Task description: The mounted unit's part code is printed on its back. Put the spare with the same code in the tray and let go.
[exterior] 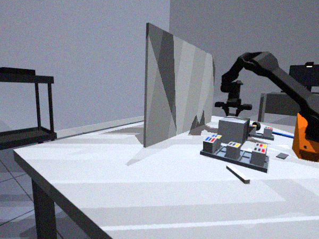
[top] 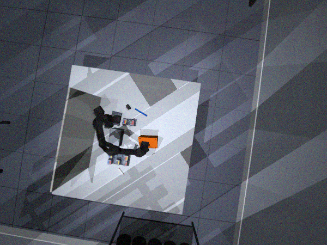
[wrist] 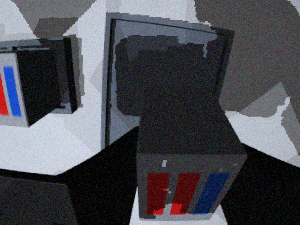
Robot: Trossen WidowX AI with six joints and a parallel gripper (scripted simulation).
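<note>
The grey tray is 50 mm below my gripper tip and 10 mm behind it. Round my gripper tip: blue pen (240 mm behind, 100 mm to the right, 50 mm below); grey mounted unit (180 mm to the left, 60 mm behind, 10 mm below); dark grey spare block (30 mm above).
</note>
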